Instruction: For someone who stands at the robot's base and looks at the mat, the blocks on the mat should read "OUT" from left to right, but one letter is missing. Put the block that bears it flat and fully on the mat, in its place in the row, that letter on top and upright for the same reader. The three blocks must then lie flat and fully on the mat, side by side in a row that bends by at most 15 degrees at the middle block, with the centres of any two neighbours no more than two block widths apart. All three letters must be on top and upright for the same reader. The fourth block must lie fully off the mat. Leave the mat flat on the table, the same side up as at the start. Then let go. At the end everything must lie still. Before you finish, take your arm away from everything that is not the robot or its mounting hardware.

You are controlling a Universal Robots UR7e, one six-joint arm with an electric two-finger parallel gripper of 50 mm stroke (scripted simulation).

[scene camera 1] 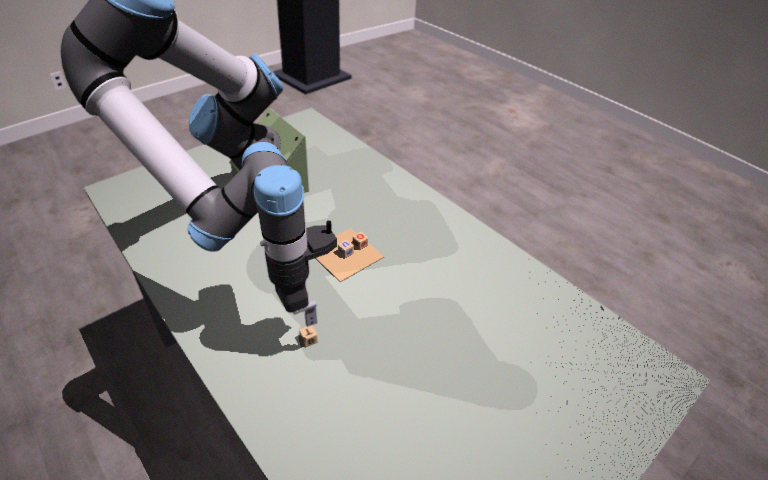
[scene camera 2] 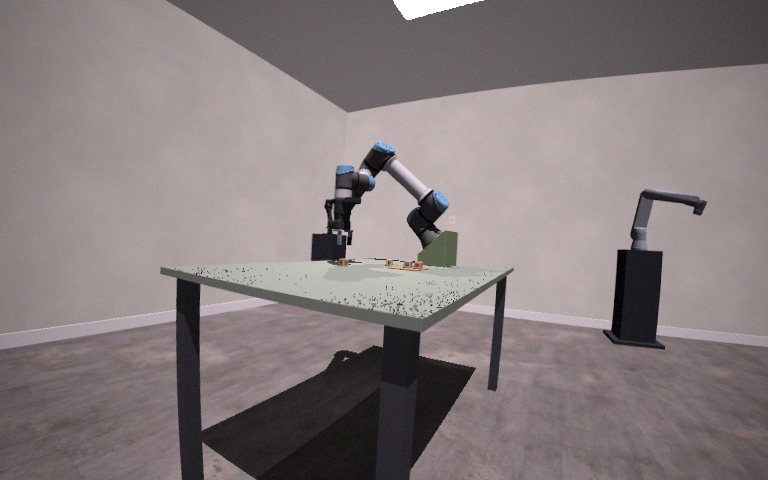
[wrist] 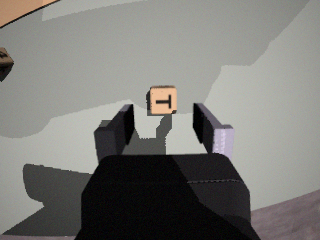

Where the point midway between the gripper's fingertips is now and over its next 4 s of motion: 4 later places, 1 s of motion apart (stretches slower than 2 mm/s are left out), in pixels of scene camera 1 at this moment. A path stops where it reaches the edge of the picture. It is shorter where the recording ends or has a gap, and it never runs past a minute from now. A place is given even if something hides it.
My gripper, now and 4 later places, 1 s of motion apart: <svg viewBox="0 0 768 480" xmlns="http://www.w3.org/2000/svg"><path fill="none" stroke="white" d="M306 314L306 321L307 329L308 340L305 313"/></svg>
